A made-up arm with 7 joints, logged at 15 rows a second.
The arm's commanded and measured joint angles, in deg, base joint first. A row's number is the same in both.
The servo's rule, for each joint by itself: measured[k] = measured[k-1] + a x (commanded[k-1-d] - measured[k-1]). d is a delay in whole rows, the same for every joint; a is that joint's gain. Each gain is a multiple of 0.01, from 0.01 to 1. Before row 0 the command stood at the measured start. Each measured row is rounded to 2 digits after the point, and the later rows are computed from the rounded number. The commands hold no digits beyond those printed.
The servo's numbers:
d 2
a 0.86 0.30 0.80 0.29 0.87 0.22 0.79
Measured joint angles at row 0:
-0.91, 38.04, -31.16, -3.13, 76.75, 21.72, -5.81
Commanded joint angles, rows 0 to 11:
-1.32, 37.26, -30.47, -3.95, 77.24, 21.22, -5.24
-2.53, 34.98, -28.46, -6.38, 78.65, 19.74, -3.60
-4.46, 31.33, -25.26, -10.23, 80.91, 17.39, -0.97
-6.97, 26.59, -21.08, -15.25, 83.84, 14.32, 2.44
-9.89, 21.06, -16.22, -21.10, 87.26, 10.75, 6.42
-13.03, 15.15, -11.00, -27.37, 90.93, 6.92, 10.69
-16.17, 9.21, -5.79, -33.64, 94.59, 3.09, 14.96
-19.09, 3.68, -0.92, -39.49, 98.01, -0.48, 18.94
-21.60, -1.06, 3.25, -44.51, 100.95, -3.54, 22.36
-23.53, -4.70, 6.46, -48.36, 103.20, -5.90, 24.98
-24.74, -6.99, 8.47, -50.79, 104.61, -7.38, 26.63
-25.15, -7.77, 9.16, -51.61, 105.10, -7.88, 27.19
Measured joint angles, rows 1 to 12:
-0.91, 38.04, -31.16, -3.13, 76.75, 21.72, -5.81
-0.91, 38.04, -31.16, -3.13, 76.75, 21.72, -5.81
-1.26, 37.81, -30.61, -3.37, 77.18, 21.61, -5.36
-2.35, 36.96, -28.89, -4.24, 78.46, 21.20, -3.97
-4.16, 35.27, -25.99, -5.98, 80.59, 20.36, -1.60
-6.58, 32.67, -22.06, -8.67, 83.42, 19.03, 1.59
-9.43, 29.19, -17.39, -12.27, 86.76, 17.21, 5.41
-12.53, 24.98, -12.28, -16.65, 90.39, 14.95, 9.58
-15.66, 20.25, -7.09, -21.58, 94.04, 12.34, 13.83
-18.61, 15.28, -2.15, -26.77, 97.49, 9.52, 17.87
-21.18, 10.38, 2.17, -31.91, 100.50, 6.65, 21.42
-23.20, 5.86, 5.60, -36.68, 102.85, 3.89, 24.23

